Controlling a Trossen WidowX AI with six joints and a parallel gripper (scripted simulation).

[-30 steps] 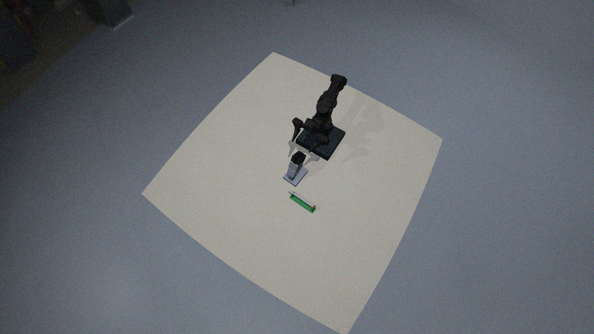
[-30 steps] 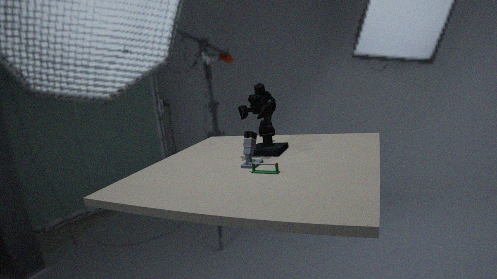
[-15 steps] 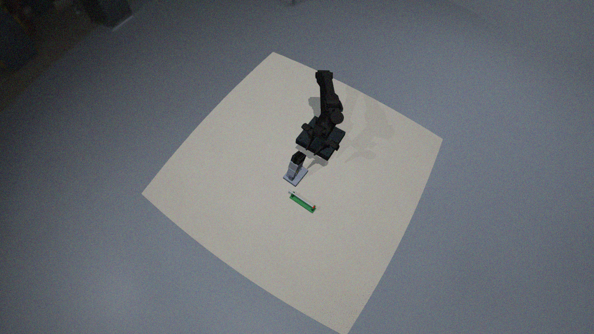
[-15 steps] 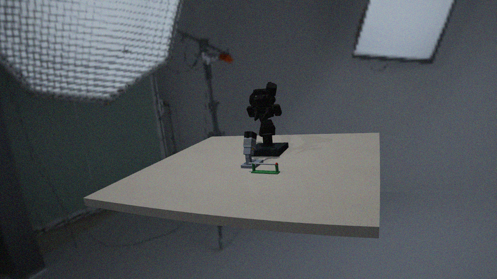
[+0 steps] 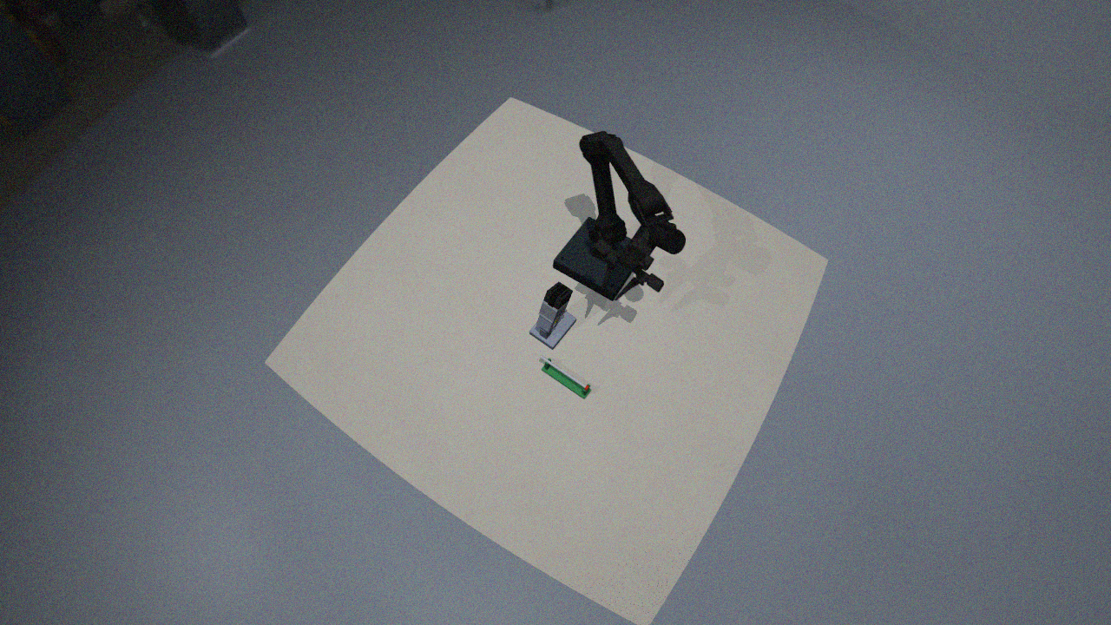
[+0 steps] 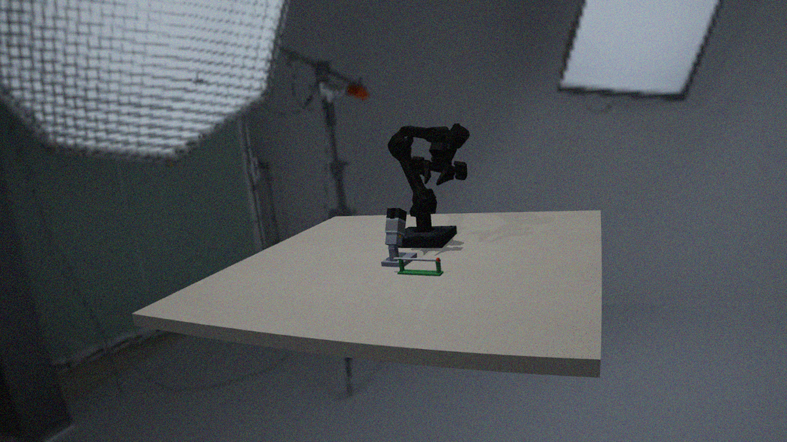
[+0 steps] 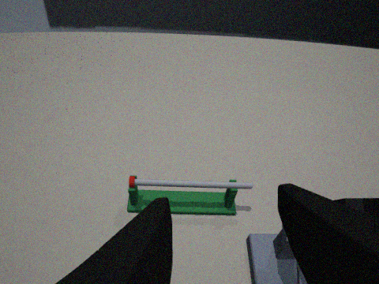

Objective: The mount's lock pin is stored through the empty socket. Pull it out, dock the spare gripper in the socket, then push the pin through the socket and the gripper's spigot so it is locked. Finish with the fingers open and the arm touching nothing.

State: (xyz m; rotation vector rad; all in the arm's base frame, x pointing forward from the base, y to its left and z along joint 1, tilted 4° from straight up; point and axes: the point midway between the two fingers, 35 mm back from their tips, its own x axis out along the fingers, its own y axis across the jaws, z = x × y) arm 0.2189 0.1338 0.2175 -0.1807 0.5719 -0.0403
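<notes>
The green rack lies 230 mm below my gripper tip, 150 mm ahead of it and 10 mm to the right of it. From my gripper tip the other things lie so: grey mount 200 mm below, 120 mm to the right, 50 mm ahead; then spare gripper 130 mm below, 120 mm to the right, 40 mm ahead.
</notes>
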